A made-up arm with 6 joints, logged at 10 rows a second.
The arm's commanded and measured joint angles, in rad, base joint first. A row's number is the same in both.
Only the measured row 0 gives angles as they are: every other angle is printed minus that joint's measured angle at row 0.
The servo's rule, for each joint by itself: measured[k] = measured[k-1] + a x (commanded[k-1-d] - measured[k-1]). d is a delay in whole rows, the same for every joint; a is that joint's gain. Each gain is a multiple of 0.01, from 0.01 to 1. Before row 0 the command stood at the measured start. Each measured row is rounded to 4 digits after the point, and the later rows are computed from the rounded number. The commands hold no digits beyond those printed.
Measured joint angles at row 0:
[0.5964 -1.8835 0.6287 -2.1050 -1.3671 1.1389]
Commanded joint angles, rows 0 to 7:
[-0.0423 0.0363 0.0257 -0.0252 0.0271 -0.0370]
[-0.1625 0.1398 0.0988 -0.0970 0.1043 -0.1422]
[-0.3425 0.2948 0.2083 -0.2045 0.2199 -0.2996]
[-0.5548 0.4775 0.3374 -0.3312 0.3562 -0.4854]
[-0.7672 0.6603 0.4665 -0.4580 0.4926 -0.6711]
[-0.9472 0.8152 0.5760 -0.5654 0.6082 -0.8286]
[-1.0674 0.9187 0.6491 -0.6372 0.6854 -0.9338]
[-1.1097 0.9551 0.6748 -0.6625 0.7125 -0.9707]
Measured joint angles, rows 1 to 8:
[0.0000 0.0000 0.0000 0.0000 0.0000 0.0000]
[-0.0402 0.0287 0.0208 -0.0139 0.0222 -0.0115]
[-0.1564 0.1165 0.0840 -0.0596 0.0895 -0.0520]
[-0.3332 0.2574 0.1847 -0.1393 0.1964 -0.1288]
[-0.5437 0.4313 0.3084 -0.2448 0.3274 -0.2393]
[-0.7560 0.6122 0.4365 -0.3621 0.4629 -0.3732]
[-0.9376 0.7726 0.5495 -0.4739 0.5820 -0.5144]
[-1.0609 0.8880 0.6302 -0.5637 0.6668 -0.6444]
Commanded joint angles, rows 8 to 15:
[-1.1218 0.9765 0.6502 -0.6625 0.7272 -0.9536]
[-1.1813 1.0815 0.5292 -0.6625 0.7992 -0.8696]
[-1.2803 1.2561 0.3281 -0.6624 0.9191 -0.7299]
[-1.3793 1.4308 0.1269 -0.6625 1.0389 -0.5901]
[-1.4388 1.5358 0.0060 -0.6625 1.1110 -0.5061]
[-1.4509 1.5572 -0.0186 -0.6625 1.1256 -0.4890]
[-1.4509 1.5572 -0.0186 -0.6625 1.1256 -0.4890]
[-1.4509 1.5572 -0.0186 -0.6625 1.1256 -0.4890]
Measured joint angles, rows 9 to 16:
[-1.1073 0.9410 0.6663 -0.6180 0.7043 -0.7456]
[-1.1211 0.9690 0.6533 -0.6425 0.7231 -0.8101]
[-1.1783 1.0579 0.5528 -0.6535 0.7855 -0.8285]
[-1.2752 1.2145 0.3708 -0.6584 0.8951 -0.7979]
[-1.3741 1.3854 0.1732 -0.6607 1.0130 -0.7335]
[-1.4356 1.5042 0.0378 -0.6617 1.0934 -0.6630]
[-1.4501 1.5461 -0.0079 -0.6621 1.1198 -0.6091]
[-1.4509 1.5549 -0.0166 -0.6623 1.1246 -0.5719]

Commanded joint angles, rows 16 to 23:
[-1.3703 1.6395 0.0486 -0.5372 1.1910 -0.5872]
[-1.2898 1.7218 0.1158 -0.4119 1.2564 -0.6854]
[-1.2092 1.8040 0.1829 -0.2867 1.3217 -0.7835]
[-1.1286 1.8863 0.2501 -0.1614 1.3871 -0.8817]
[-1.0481 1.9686 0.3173 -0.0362 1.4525 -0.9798]
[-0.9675 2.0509 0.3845 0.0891 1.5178 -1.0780]
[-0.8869 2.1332 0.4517 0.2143 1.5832 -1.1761]
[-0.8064 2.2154 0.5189 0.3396 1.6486 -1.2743]
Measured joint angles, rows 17 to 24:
[-1.4509 1.5567 -0.0182 -0.6624 1.1254 -0.5462]
[-1.3743 1.6221 0.0359 -0.5935 1.1792 -0.5589]
[-1.2940 1.7009 0.1006 -0.4936 1.2425 -0.5981]
[-1.2134 1.7823 0.1673 -0.3798 1.3074 -0.6556]
[-1.1328 1.8645 0.2344 -0.2597 1.3728 -0.7257]
[-1.0523 1.9467 0.3015 -0.1368 1.4382 -0.8045]
[-0.9717 2.0290 0.3687 -0.0126 1.5035 -0.8893]
[-0.8911 2.1113 0.4359 0.1122 1.5689 -0.9782]

